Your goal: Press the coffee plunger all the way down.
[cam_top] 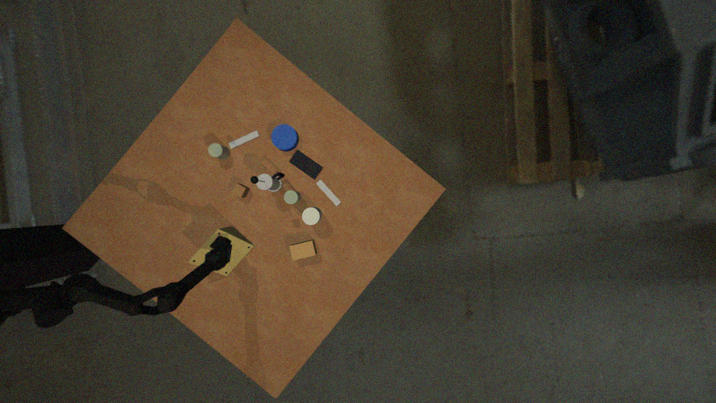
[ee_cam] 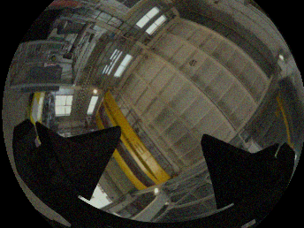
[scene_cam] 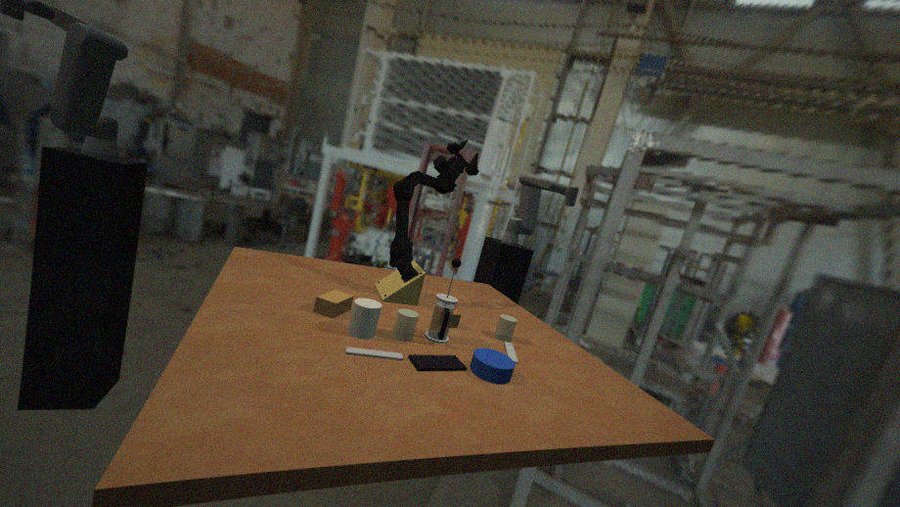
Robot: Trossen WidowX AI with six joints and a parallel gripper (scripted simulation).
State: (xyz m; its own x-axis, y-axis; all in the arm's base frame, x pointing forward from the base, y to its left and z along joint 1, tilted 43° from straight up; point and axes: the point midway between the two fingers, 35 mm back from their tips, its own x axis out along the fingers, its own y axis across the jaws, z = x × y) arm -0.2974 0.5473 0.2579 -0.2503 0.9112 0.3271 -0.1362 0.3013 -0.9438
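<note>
My gripper tip is 66 cm short of the coffee press, 21 cm to the left of it and 57 cm above it. The rest, counted from my gripper tip: small brown cube 52 cm ahead, 12 cm to the right, 67 cm below; tan block 51 cm ahead, 53 cm to the right, 67 cm below; blue disc 85 cm ahead, 11 cm to the right, 67 cm below.
</note>
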